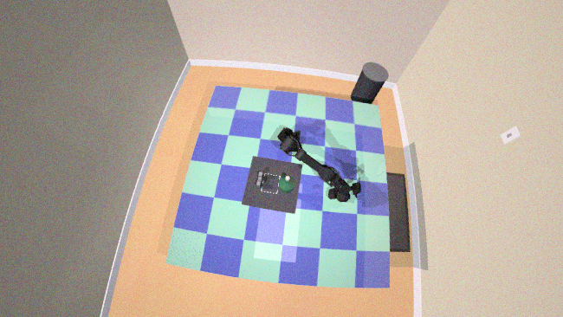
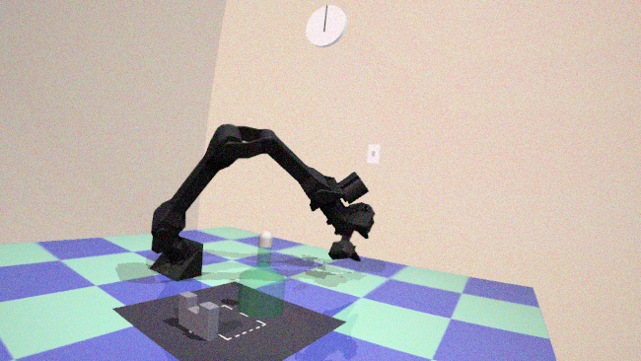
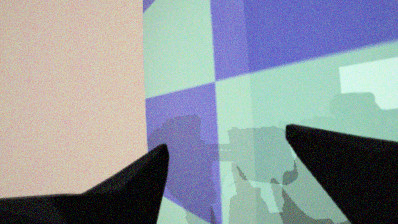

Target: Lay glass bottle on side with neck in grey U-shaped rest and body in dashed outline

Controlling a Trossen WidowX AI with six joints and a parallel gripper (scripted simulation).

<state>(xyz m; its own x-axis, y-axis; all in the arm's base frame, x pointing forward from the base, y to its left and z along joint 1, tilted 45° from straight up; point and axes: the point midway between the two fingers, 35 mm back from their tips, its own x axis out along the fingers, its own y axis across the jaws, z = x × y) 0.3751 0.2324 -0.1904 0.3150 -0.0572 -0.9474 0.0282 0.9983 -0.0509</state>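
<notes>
Now: the green glass bottle 100 mm behind my gripper tip, 360 mm to the right of it and 10 mm above it. The rest, counted from my gripper tip: dark mat 110 mm behind, 440 mm to the right, 90 mm below.
</notes>
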